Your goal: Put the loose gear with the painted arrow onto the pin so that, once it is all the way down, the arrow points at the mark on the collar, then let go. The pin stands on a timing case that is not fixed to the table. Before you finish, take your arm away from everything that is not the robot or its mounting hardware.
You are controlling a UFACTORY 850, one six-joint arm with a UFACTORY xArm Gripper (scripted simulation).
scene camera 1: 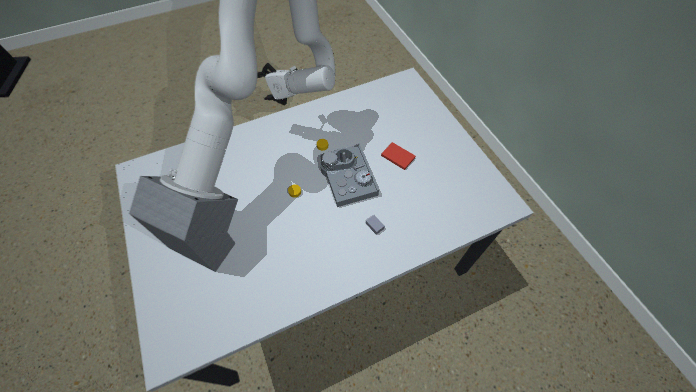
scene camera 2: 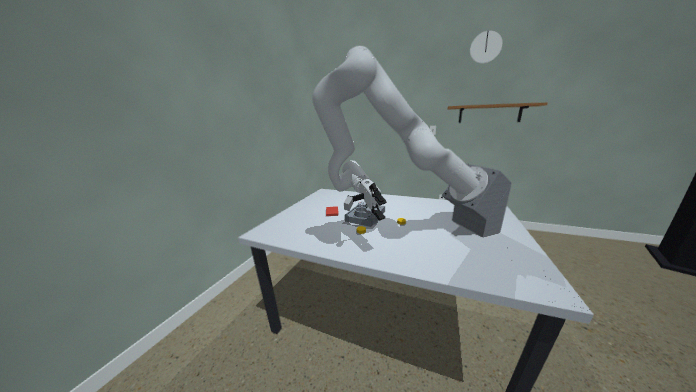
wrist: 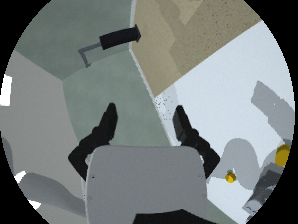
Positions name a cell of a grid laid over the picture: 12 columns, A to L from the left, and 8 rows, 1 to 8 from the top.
In view: the gripper (scene camera 1: E2) and a timing case (scene camera 1: F4).
The gripper also shows in scene camera 2 (scene camera 2: G5) and in the wrist view (wrist: F4).
